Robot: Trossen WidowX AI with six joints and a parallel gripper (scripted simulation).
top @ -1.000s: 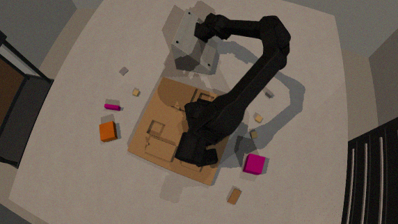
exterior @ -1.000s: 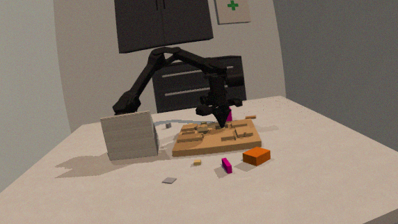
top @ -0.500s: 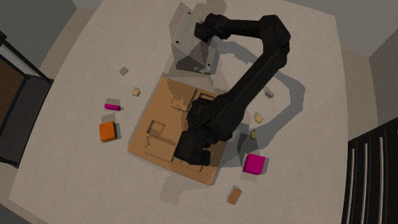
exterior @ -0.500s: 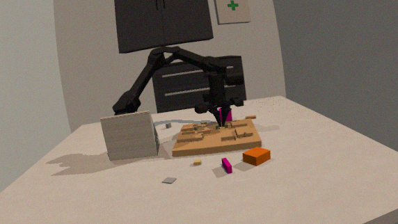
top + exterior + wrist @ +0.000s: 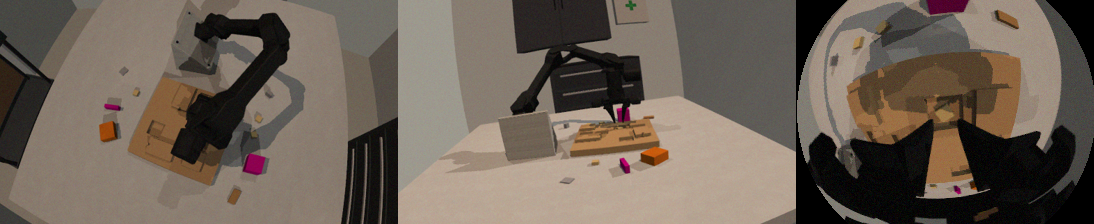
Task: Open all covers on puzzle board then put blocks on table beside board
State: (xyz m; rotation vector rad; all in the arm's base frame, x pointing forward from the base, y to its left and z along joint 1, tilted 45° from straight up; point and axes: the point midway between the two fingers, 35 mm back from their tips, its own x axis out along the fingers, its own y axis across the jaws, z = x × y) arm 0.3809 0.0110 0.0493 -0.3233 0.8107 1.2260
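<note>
My gripper tip is now 30 mm past the tan puzzle board, 40 mm to the left of it and 20 mm above it. From my gripper tip the other things lie so: grey block (190 mm behind, 220 mm to the left, 30 mm below); then magenta cube (70 mm ahead, 170 mm to the left, 10 mm below); then brown tile (170 mm ahead, 120 mm to the left, 40 mm below).
</note>
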